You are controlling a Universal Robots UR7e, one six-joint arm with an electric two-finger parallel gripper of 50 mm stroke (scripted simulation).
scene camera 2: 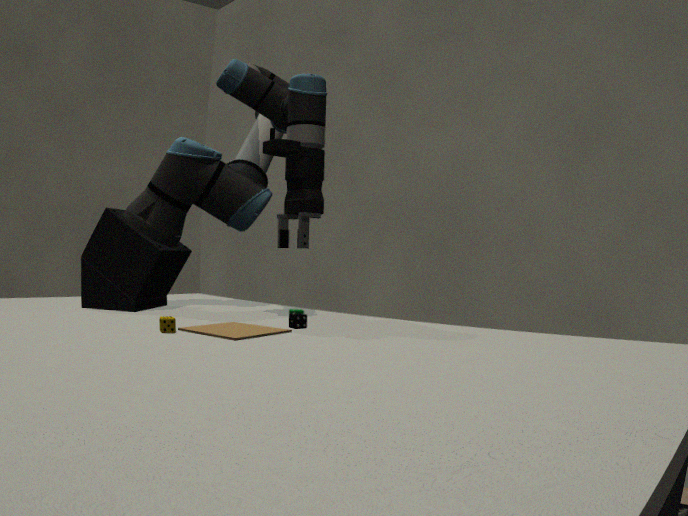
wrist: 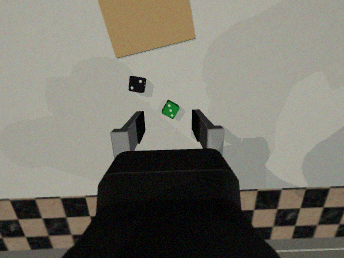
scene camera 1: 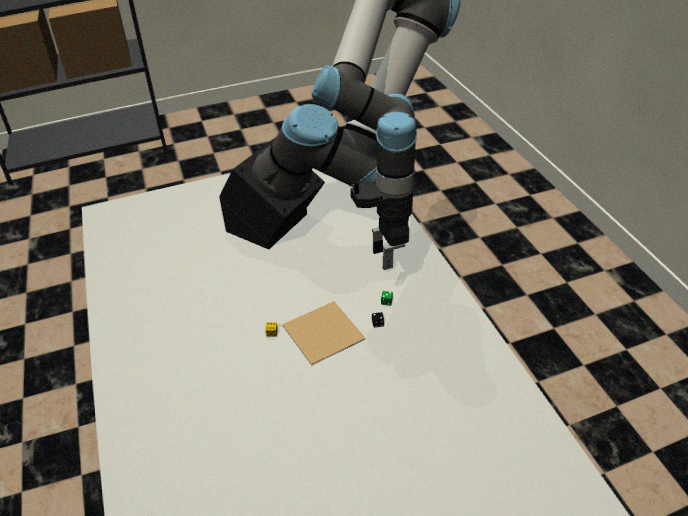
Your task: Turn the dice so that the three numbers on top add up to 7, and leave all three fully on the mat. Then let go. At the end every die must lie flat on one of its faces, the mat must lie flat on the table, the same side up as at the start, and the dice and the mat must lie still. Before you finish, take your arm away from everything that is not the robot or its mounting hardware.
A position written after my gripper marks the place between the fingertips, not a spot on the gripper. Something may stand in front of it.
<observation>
In view: my gripper (scene camera 2: 292,248) and a tan mat (scene camera 1: 325,331).
The tan mat also shows in scene camera 2 (scene camera 2: 235,331). My gripper also shows in the wrist view (wrist: 168,120) and in scene camera 1 (scene camera 1: 382,260).
</observation>
